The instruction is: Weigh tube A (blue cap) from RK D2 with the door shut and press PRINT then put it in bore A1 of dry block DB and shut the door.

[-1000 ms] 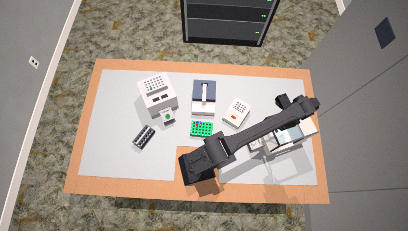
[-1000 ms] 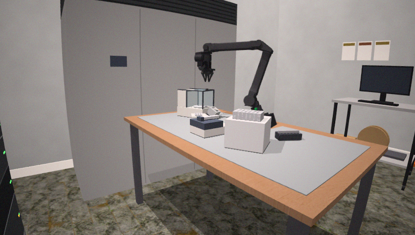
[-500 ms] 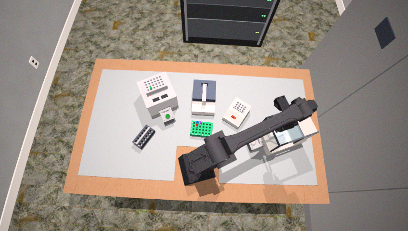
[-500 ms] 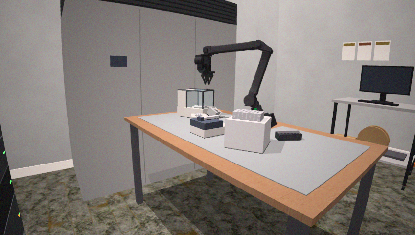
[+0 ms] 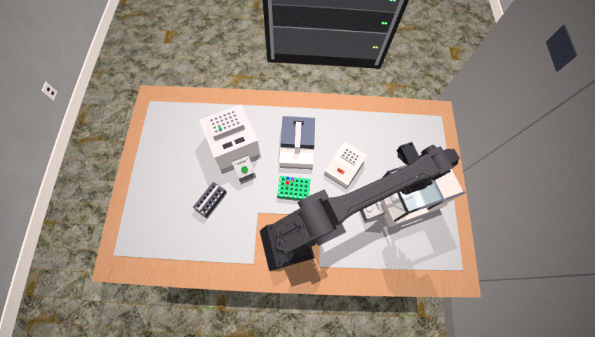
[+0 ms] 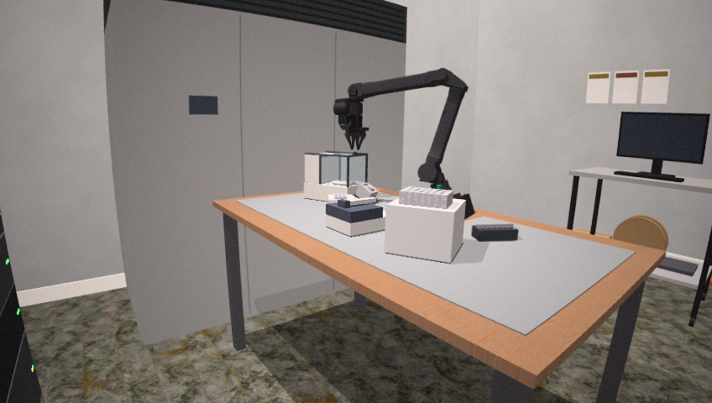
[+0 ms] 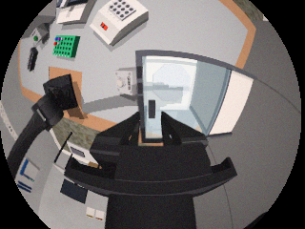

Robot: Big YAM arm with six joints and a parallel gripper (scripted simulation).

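My gripper is now 30 mm to the left of the balance door, 30 mm above it and 10 mm short of it. Round my hand: green rack RK (380 mm to the left, 220 mm below, 30 mm ahead); white print key (170 mm below, 80 mm to the left, 40 mm behind); dry block DB (210 mm below, 170 mm to the left, 150 mm ahead).
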